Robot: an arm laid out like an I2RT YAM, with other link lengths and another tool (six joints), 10 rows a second.
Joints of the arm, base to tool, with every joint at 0 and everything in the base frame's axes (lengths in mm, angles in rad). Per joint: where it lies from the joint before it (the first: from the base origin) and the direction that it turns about. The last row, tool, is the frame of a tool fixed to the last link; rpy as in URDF.
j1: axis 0 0 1 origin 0 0 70.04
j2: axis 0 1 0 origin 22 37.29 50.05
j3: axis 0 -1 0 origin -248.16 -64.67 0
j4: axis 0 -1 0 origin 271.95 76.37 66.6
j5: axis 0 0 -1 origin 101.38 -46.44 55.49
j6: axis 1 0 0 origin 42.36 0 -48.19
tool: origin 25 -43 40 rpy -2.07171 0.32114 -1.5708
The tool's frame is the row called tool.
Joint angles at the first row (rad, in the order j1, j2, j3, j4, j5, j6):
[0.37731, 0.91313, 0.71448, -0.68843, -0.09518, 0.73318]
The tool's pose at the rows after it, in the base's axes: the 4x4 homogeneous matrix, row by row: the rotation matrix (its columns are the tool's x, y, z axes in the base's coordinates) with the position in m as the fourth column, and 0 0 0 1 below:
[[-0.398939, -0.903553, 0.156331, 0.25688], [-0.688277, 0.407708, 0.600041, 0.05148], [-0.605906, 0.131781, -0.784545, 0.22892], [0, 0, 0, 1]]
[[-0.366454, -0.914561, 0.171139, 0.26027], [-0.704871, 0.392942, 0.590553, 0.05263], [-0.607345, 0.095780, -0.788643, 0.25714], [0, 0, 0, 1]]
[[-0.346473, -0.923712, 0.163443, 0.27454], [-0.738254, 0.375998, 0.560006, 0.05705], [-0.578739, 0.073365, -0.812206, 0.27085], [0, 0, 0, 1]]
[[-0.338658, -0.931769, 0.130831, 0.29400], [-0.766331, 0.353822, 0.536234, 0.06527], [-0.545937, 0.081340, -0.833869, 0.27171], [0, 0, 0, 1]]
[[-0.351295, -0.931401, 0.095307, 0.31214], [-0.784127, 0.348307, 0.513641, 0.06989], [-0.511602, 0.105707, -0.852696, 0.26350], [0, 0, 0, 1]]
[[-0.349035, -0.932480, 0.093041, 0.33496], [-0.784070, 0.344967, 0.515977, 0.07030], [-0.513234, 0.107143, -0.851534, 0.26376], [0, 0, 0, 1]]
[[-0.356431, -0.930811, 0.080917, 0.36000], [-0.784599, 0.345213, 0.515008, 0.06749], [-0.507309, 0.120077, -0.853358, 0.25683], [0, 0, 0, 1]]
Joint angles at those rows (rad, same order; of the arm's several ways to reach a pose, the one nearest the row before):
[0.38966, 0.86528, 0.78955, -0.77905, -0.08895, 0.74093]
[0.39115, 0.88649, 0.88614, -0.83288, -0.07984, 0.71033]
[0.38962, 0.96463, 0.96911, -0.85135, -0.06446, 0.66433]
[0.38964, 1.06738, 1.03663, -0.85136, -0.06441, 0.62914]
[0.38048, 1.16254, 1.08130, -0.84678, -0.06591, 0.60754]
[0.35134, 1.24995, 1.14255, -0.82228, -0.08731, 0.58295]
[0.31453, 1.34783, 1.19925, -0.79772, -0.11192, 0.55536]

